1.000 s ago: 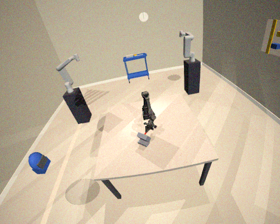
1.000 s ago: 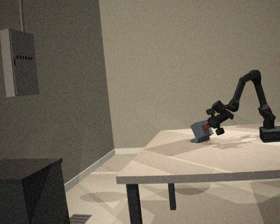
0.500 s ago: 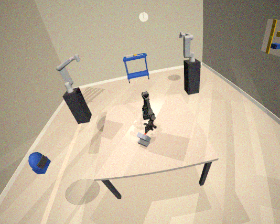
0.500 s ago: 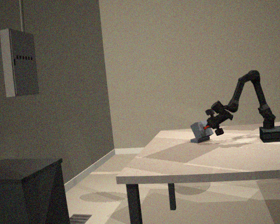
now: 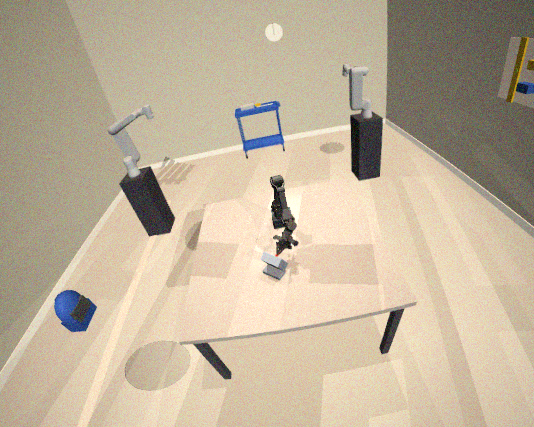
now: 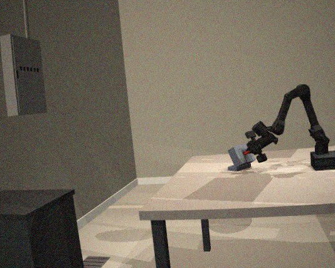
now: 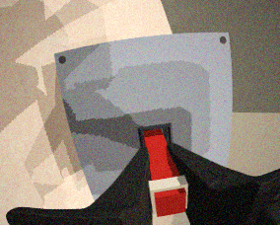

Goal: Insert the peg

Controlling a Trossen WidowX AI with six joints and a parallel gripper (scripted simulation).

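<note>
Now: the grey-blue sloped panel 3 cm to the right of my gripper tip, 3 cm ahead of it and 2 cm below it. Round my gripper tip: red peg (1 cm to the left, 1 cm behind, 1 cm above).
</note>
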